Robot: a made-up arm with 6 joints.
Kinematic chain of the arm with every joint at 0, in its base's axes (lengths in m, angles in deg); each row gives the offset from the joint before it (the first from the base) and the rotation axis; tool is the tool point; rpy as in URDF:
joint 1: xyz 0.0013 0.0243 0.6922 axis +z
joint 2: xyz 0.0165 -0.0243 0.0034 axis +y
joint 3: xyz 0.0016 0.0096 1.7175 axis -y
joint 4: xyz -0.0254 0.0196 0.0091 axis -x
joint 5: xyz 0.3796 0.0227 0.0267 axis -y
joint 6: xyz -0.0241 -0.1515 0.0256 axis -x
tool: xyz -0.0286 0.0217 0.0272 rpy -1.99 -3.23 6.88
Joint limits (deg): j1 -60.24..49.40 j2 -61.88..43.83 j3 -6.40..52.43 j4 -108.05..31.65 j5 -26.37..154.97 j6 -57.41..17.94
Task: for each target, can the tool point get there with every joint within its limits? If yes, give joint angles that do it. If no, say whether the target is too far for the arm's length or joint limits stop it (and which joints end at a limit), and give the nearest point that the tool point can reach.
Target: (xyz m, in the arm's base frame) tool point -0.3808 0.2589 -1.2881
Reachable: no: joint limits stop it (at a limit: joint 2, joint 3, joint 4, joint 6) | nearest point -1.0409 0.6642 1.6576 | short by 3.046 m
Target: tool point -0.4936 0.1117 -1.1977
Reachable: no: joint limits stop it (at a limit: joint 2, joint 3, joint 4, joint 6) | nearest point -1.2033 0.2370 1.6576 | short by 2.945 m
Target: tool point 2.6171 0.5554 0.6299
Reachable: no: too far | nearest point 1.4783 0.3242 1.6659 | short by 1.557 m
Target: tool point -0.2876 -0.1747 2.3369
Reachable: yes | joints 20.90 -21.99 -1.93 -52.96 36.93 12.17
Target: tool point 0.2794 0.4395 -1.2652
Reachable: no: joint limits stop it (at a limit: joint 1, joint 2, joint 3, joint 5, joint 6) | nearest point 0.8682 1.0480 1.5546 | short by 2.944 m
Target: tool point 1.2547 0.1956 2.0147
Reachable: yes | joints 13.26 34.06 0.86 -6.98 12.30 -19.89
